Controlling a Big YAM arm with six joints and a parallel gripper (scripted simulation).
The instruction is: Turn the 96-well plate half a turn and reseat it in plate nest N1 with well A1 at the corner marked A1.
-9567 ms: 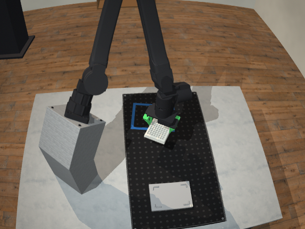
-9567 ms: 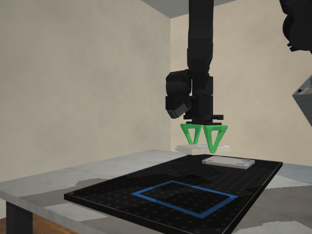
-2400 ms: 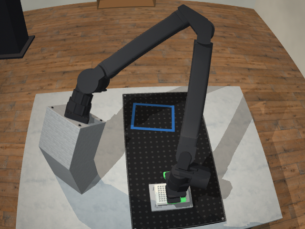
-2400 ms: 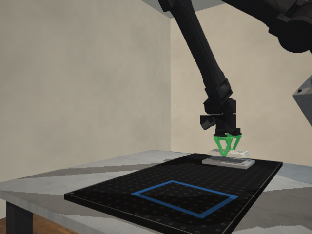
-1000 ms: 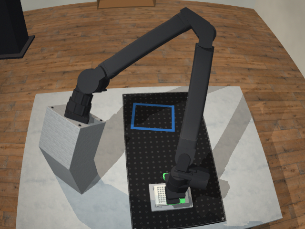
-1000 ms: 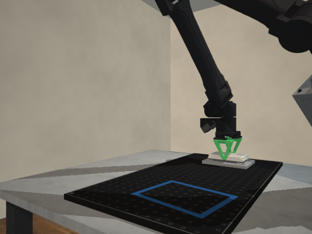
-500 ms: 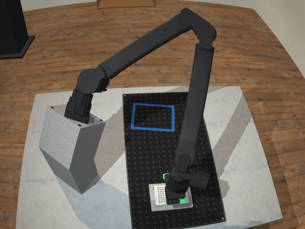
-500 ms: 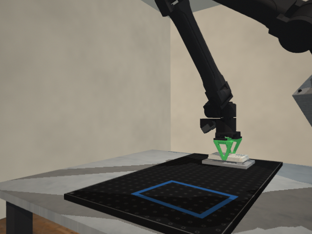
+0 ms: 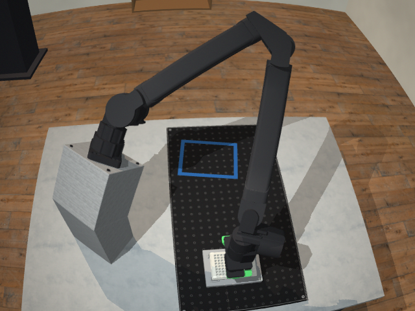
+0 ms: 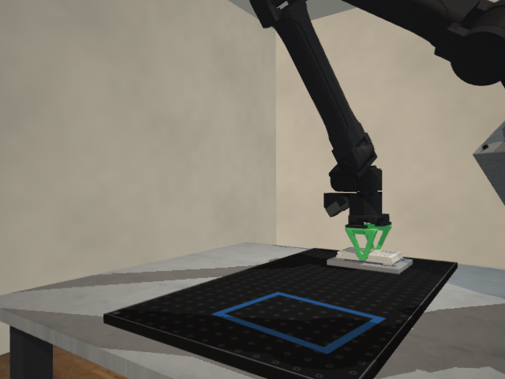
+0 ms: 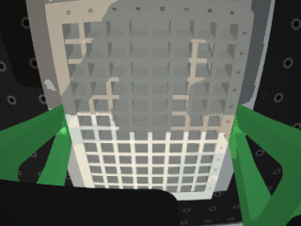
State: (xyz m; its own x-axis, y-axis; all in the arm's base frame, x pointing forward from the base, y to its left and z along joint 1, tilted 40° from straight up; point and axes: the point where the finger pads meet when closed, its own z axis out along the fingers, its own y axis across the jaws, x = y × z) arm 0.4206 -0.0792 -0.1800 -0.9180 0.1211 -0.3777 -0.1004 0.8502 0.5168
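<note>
Right now the white 96-well plate is right at my hand. From my hand the other things lie so: grey plate nest N1: 20 mm below; A1 mark: 80 mm ahead, 50 mm to the right, 10 mm below.
</note>
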